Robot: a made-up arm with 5 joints.
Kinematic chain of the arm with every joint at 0, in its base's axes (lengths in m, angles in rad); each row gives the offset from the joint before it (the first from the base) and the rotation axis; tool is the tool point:
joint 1: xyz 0 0 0.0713 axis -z
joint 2: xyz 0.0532 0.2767 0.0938 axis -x
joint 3: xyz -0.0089 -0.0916 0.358 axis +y
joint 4: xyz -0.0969 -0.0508 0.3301 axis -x
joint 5: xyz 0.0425 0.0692 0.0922 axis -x
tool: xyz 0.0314 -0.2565 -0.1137
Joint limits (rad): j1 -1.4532..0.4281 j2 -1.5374..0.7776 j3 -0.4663..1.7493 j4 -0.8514..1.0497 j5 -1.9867..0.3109
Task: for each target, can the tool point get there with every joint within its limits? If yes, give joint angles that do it. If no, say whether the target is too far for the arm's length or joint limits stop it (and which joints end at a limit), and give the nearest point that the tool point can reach.
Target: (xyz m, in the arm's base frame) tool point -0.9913 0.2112 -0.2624
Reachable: no: joint limits stop it (at a limit: joint 1, joint 2, joint 3, joint 5) | nearest point -0.5731 0.3692 0.3051 | short by 0.722 m
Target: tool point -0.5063 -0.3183 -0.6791
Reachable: no: joint limits stop it (at a limit: joint 1, joint 2, joint 3, joint 5) | nearest point -0.3123 -0.3254 -0.1661 | short by 0.549 m
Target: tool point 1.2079 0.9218 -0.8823
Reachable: no: too far | nearest point 0.4774 0.3471 -0.0988 | short by 1.216 m
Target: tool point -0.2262 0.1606 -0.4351
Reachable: no: joint limits stop it (at a limit: joint 1, joint 2, joint 3, joint 5) | nearest point 0.1050 0.2836 -0.1694 | short by 0.442 m
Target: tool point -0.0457 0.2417 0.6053
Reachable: yes | joints -0.4649 0.1483 0.6254 0.8298 -1.7051
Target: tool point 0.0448 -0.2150 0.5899
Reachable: yes | joints -0.0421 -0.4233 0.0624 0.1657 -0.4384
